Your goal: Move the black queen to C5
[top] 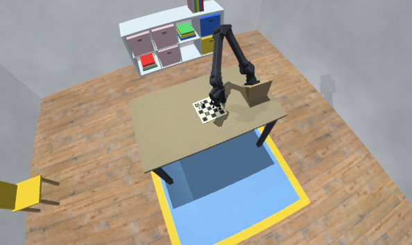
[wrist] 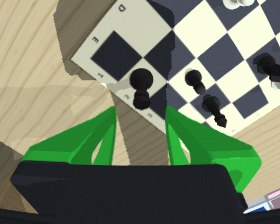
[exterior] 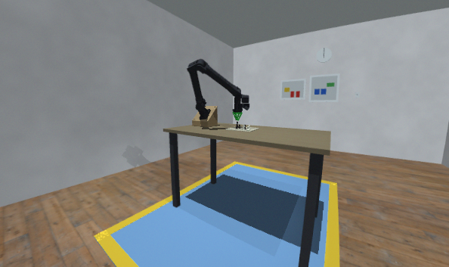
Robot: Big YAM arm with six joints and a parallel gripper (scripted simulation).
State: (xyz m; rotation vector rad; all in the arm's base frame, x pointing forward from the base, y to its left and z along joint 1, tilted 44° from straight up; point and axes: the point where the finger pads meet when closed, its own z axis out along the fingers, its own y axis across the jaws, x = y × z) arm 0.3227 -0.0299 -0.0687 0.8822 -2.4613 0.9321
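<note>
Right now my hand is 4 cm short of the black pawn, 4 cm to the left of it and 6 cm above it. Also, from my hand: chessboard 7 cm ahead, 5 cm to the right, 7 cm below; then white piece 11 cm ahead, 12 cm to the right, 5 cm below.
</note>
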